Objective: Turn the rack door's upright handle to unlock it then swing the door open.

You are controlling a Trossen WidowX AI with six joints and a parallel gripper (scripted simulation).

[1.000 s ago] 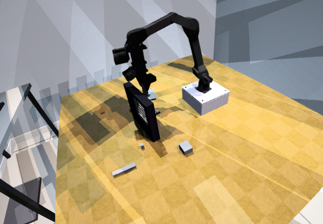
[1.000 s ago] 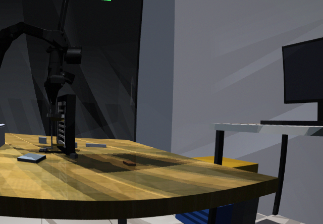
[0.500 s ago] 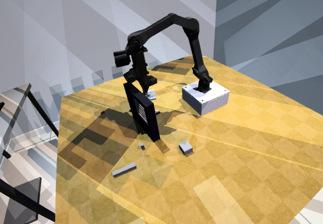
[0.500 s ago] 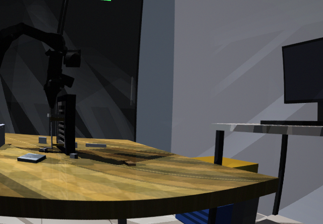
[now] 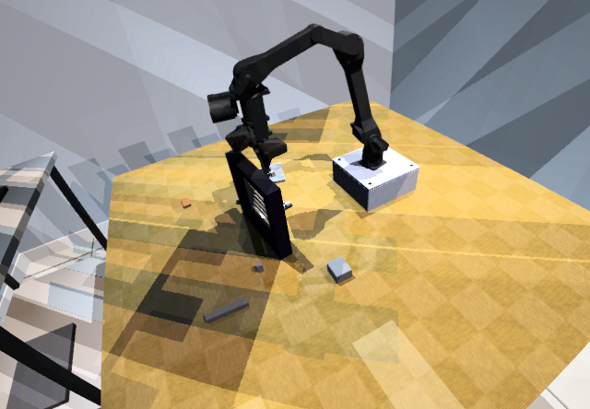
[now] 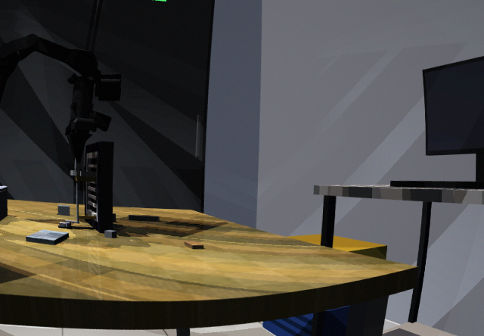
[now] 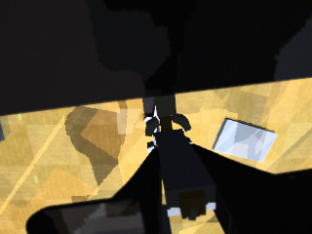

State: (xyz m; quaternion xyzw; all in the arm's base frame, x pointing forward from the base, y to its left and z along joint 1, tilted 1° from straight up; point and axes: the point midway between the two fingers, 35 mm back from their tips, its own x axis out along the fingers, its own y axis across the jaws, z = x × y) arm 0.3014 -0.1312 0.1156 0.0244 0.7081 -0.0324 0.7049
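Now: gripper tip 30 mm above the upright door handle and 10 mm past it. Round my gripper tip: flat dark plate: 160 mm to the right, 160 mm below, 110 mm behind; then grey bar: 280 mm ahead, 210 mm to the left, 160 mm below.
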